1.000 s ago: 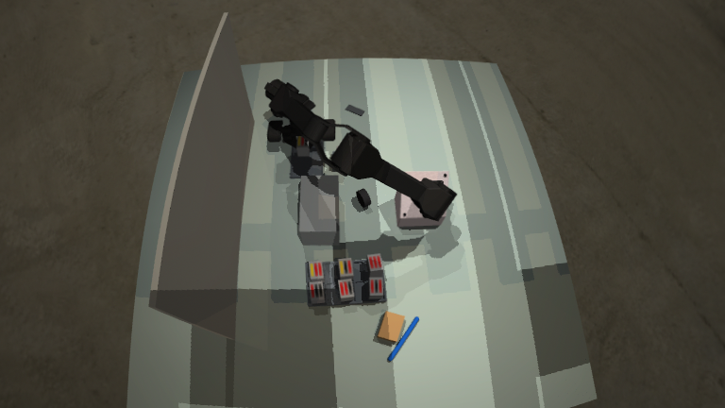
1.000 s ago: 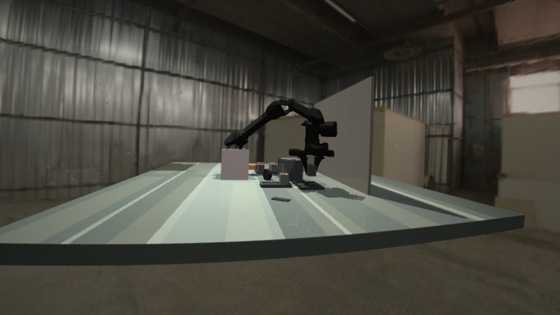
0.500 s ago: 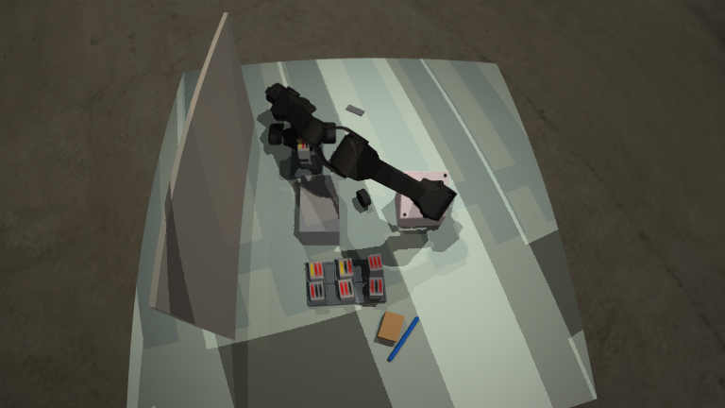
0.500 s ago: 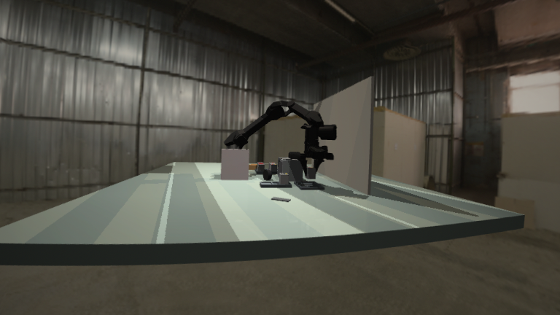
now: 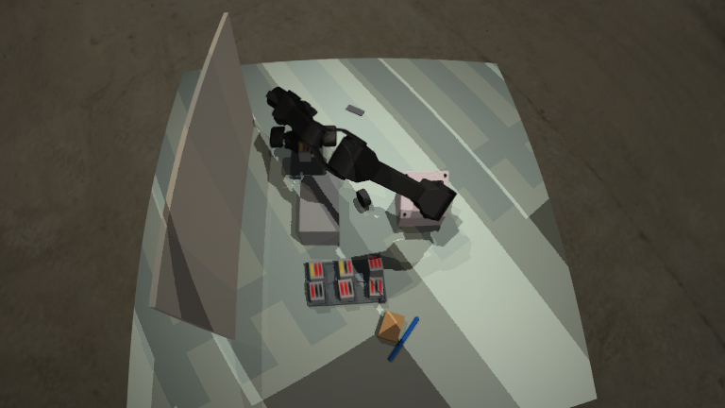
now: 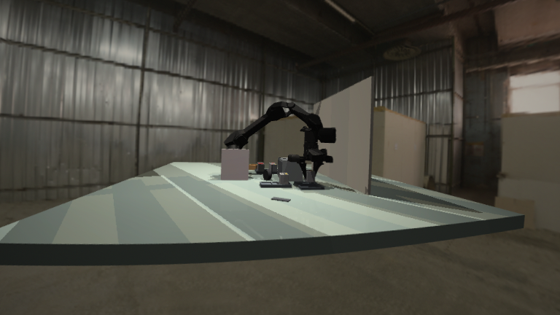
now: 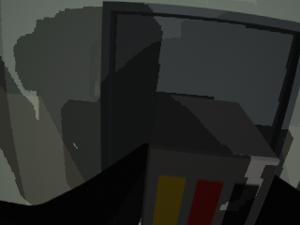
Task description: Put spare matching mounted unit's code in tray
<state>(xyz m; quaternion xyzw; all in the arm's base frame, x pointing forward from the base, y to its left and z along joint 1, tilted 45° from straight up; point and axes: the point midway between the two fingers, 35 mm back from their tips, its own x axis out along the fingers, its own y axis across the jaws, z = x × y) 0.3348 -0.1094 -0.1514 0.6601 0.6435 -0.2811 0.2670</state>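
Now: the flat dark tray 30 mm below my gripper tip. Also, from my gripper tip: small dark flat piece 160 mm behind, 190 mm to the right, 30 mm below; dark panel 190 mm ahead, 190 mm to the left, 190 mm above; grey mounted unit 40 mm behind, 210 mm to the left, 20 mm above.
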